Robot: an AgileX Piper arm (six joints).
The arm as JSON. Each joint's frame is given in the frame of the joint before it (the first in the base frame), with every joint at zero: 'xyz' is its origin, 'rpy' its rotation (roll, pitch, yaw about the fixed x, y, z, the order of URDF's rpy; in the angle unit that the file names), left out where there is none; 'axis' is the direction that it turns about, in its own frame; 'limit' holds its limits. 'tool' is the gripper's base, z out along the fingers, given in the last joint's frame.
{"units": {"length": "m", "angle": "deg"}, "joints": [
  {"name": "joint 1", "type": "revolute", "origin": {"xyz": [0.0, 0.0, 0.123]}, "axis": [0.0, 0.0, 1.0], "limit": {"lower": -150.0, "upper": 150.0}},
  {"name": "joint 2", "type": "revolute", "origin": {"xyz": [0.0, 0.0, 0.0], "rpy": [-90.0, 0.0, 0.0]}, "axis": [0.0, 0.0, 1.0], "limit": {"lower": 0.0, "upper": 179.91}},
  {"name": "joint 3", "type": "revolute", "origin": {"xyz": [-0.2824, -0.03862, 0.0]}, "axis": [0.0, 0.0, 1.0], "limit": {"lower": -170.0, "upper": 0.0}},
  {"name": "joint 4", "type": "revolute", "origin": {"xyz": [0.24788, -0.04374, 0.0], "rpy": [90.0, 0.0, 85.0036]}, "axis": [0.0, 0.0, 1.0], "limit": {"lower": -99.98, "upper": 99.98}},
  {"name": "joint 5", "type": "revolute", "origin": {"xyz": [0.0, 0.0, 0.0], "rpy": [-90.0, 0.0, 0.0]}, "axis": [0.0, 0.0, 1.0], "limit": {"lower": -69.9, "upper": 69.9}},
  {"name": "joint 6", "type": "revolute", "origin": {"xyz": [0.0, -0.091, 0.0], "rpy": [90.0, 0.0, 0.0]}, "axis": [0.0, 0.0, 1.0], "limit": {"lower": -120.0, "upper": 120.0}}
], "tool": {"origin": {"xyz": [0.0, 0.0, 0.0]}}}
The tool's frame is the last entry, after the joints.
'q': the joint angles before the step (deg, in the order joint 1, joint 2, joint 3, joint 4, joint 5, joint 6). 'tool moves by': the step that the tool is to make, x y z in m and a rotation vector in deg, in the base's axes. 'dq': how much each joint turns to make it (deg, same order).
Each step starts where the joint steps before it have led.
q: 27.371 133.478 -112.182 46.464 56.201 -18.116
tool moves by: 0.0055 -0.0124 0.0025 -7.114 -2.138 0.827
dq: -0.652 -0.047 -2.168 -9.191 2.311 3.237
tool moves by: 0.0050 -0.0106 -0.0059 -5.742 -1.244 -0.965
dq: -0.468 0.275 -0.328 -6.858 0.207 2.793
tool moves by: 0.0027 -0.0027 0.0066 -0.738 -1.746 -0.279
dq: -0.188 -0.444 -0.747 -1.580 -0.252 0.399
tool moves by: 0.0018 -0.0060 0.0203 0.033 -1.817 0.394
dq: -0.658 -1.417 -1.890 -0.954 1.877 0.009
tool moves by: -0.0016 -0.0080 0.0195 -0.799 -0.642 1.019
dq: -0.715 -1.595 -1.602 -1.199 3.350 -0.057
